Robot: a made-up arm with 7 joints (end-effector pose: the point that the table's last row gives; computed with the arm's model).
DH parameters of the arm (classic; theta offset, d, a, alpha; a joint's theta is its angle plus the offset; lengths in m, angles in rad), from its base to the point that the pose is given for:
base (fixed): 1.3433 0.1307 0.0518 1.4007
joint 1: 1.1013 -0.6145 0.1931 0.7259
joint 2: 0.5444 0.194 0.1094 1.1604
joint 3: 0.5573 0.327 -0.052 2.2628
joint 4: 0 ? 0.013 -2.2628
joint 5: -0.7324 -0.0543 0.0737 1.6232
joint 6: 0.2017 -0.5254 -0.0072 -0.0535
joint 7: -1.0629 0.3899 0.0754 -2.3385
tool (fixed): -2.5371 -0.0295 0 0
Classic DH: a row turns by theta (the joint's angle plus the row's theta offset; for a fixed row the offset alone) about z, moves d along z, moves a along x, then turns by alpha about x.
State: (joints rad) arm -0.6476 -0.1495 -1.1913 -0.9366 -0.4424 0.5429 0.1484
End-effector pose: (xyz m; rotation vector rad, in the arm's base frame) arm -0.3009 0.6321 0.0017 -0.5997 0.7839 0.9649
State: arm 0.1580 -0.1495 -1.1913 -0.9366 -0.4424 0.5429 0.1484
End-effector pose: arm -0.3883 0.5354 0.3705 -0.0575 0.1697 1.2212
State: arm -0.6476 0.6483 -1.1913 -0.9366 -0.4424 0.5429 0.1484
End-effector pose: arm -0.2148 0.5434 0.1480 0.1891 0.5404 0.8484
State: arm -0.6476 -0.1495 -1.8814 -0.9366 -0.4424 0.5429 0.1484
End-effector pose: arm -0.3474 0.6438 0.0130 -1.0155 0.1971 1.1728
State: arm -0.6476 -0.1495 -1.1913 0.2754 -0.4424 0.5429 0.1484
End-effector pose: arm -0.4272 0.7517 -0.0700 -1.7763 0.3929 0.5218
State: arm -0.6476 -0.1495 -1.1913 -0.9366 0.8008 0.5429 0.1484
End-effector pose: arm -0.1266 0.6284 -0.0866 0.1064 1.8755 1.2486
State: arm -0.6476 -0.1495 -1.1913 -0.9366 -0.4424 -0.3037 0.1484
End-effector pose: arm -0.2735 0.6010 -0.0169 -0.3469 0.3592 1.7345
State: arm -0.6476 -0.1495 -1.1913 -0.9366 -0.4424 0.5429 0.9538
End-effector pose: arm -0.3037 0.6934 -0.0004 -0.7157 1.0924 0.1667
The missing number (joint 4, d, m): -0.0659
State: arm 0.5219 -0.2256 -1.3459 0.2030 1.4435 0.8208 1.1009
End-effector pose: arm -0.3465 0.5924 0.5971 -0.6894 1.7912 0.1630
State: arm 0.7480 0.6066 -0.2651 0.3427 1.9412 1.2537 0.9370
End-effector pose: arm -0.3444 0.4254 0.6029 1.5467 -1.7993 -1.7474
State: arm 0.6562 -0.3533 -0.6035 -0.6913 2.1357 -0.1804 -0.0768
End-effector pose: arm -0.3910 0.6062 0.2829 -1.7800 -1.2482 -1.4665
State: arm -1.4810 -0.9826 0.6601 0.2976 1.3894 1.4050 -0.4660
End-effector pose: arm -0.3635 0.0026 -0.3369 -0.6776 -1.9425 2.1964
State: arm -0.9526 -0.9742 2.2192 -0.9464 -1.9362 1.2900 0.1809
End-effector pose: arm -0.3352 0.4394 -0.4299 0.8102 -1.6740 2.2355
